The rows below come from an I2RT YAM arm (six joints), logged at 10 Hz.
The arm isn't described. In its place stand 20 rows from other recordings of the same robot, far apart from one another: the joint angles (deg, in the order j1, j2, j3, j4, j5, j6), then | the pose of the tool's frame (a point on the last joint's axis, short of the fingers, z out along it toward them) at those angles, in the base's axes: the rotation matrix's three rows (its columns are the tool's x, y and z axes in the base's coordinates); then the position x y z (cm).
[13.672 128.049 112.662 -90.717 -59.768 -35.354] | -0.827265 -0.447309 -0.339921; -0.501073 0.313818 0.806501; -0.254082 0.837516 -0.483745; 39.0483 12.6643 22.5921
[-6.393 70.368 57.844 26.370 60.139 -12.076] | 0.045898 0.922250 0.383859; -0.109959 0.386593 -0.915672; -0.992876 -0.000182 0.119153; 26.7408 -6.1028 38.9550
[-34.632 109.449 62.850 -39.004 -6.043 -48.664] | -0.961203 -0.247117 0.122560; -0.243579 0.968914 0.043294; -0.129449 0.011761 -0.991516; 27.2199 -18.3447 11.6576
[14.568 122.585 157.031 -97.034 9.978 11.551] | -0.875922 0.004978 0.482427; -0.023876 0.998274 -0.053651; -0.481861 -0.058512 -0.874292; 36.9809 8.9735 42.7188
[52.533 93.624 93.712 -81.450 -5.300 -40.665] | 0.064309 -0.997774 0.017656; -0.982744 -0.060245 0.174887; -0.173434 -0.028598 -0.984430; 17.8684 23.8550 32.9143
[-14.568 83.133 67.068 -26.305 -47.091 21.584] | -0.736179 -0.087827 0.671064; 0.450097 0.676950 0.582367; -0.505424 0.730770 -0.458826; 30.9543 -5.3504 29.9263
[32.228 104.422 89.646 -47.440 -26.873 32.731] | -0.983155 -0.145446 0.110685; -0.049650 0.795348 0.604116; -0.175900 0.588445 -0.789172; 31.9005 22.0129 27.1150
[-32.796 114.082 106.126 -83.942 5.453 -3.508] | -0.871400 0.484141 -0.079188; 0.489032 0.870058 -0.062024; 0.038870 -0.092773 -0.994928; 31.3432 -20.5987 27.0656
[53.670 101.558 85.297 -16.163 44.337 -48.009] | -0.044004 -0.387773 0.920704; -0.957158 0.280384 0.072343; -0.286203 -0.878076 -0.383499; 26.2261 31.4638 30.7815
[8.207 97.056 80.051 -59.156 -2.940 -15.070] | -0.887754 -0.399250 0.229112; -0.390381 0.916733 0.084865; -0.243917 -0.014102 -0.969694; 32.6824 4.8982 25.4855
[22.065 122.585 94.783 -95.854 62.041 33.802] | -0.991387 -0.094177 0.091010; -0.120415 0.382204 -0.916199; 0.051500 -0.919266 -0.390253; 34.2313 10.4826 19.9258
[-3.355 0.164 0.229 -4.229 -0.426 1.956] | -0.070700 0.053562 0.996059; 0.038334 0.997966 -0.050944; -0.996761 0.034581 -0.072610; 11.0067 -0.6187 16.6577
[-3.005 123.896 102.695 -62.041 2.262 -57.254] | -0.584377 -0.803241 0.115354; -0.810902 0.583405 -0.045579; -0.030687 -0.120176 -0.992278; 42.9574 -2.3957 19.1161
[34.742 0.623 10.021 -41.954 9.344 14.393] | -0.540136 -0.325832 0.775942; -0.076109 0.937143 0.340544; -0.838129 0.124884 -0.530983; 6.8956 4.0789 15.6849
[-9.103 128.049 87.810 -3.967 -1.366 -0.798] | -0.690360 0.131689 0.711380; 0.096514 0.991269 -0.089840; -0.717000 0.006636 -0.697042; 48.1051 -7.6218 13.2524
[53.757 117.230 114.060 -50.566 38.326 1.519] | -0.487549 -0.403061 0.774491; -0.629929 0.776615 0.007621; -0.604553 -0.484159 -0.632538; 28.3276 34.9098 31.2420
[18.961 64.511 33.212 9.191 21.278 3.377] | -0.354420 0.036135 0.934388; -0.063727 0.995996 -0.062689; -0.932912 -0.081764 -0.350698; 23.7037 6.7778 23.5461
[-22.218 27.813 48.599 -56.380 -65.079 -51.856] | 0.078805 -0.747012 0.660124; -0.390157 0.586251 0.709992; -0.917370 -0.313502 -0.245252; 7.3891 0.4694 32.7919
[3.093 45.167 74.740 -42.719 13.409 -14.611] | -0.263400 0.110126 0.958380; -0.259969 0.948606 -0.180452; -0.928998 -0.296681 -0.221233; 12.3387 -0.1600 44.9114
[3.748 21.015 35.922 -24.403 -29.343 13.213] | -0.283530 -0.487365 0.825885; 0.181100 0.818518 0.545190; -0.941708 0.304145 -0.143812; 9.7119 2.3845 31.1854
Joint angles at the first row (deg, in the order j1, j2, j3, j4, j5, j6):
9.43 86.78 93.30 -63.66 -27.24 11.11
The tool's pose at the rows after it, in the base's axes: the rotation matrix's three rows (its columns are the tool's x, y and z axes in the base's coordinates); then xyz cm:
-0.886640 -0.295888 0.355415; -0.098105 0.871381 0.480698; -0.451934 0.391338 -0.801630; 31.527 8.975 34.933
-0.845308 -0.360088 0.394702; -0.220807 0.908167 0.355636; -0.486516 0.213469 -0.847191; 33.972 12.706 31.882
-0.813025 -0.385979 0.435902; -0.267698 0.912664 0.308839; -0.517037 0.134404 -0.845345; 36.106 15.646 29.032
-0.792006 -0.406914 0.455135; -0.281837 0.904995 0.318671; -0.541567 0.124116 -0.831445; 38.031 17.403 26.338
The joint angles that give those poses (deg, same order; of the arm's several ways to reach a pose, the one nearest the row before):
13.50 92.33 93.47 -61.41 -22.61 6.94
19.36 98.45 93.45 -54.94 -11.81 4.21
22.83 104.07 93.45 -47.70 -6.63 3.97
24.08 109.03 93.41 -41.10 -6.04 3.79

